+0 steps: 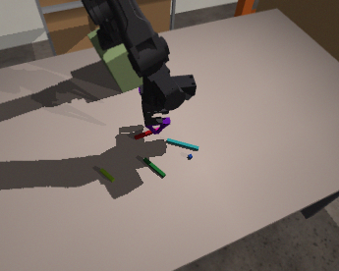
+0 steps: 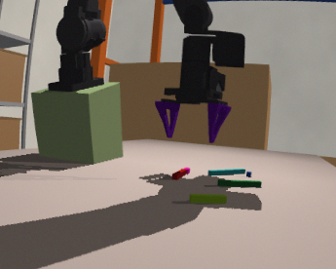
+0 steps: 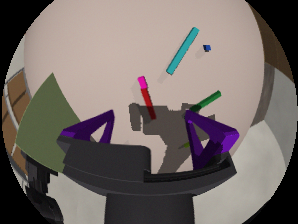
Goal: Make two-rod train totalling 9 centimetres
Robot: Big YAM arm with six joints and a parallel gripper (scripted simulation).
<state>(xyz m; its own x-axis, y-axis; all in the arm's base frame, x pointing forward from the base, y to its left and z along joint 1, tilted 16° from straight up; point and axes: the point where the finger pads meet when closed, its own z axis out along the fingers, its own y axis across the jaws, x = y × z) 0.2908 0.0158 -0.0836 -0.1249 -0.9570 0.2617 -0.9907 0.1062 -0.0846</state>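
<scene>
My hand is 70 mm above the red rod, 30 mm to the left of it and 10 mm past it. Also, from my hand: magenta rod (70 mm below, 20 mm to the left, 10 mm behind); turquoise rod (80 mm to the left, 70 mm below, 60 mm ahead); green rod (120 mm ahead, 70 mm below, 30 mm to the right).
</scene>
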